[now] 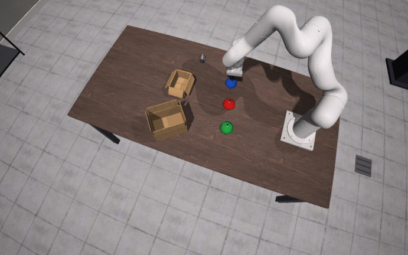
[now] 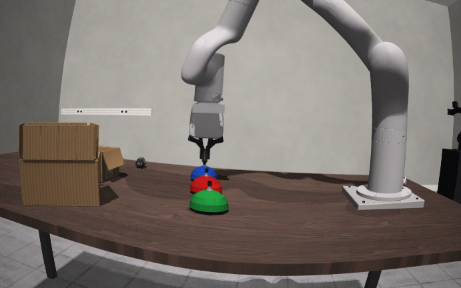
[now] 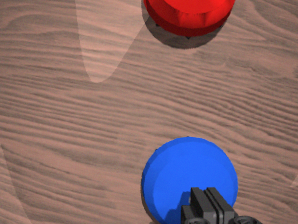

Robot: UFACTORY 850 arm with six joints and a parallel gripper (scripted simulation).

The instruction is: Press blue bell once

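Right now the blue bell is 40 mm below my hand. Also, from my hand: dark object: 250 mm ahead, 170 mm to the right, 60 mm below; green bell: 40 mm behind, 350 mm to the left, 40 mm below; red bell: 20 mm behind, 170 mm to the left, 40 mm below.
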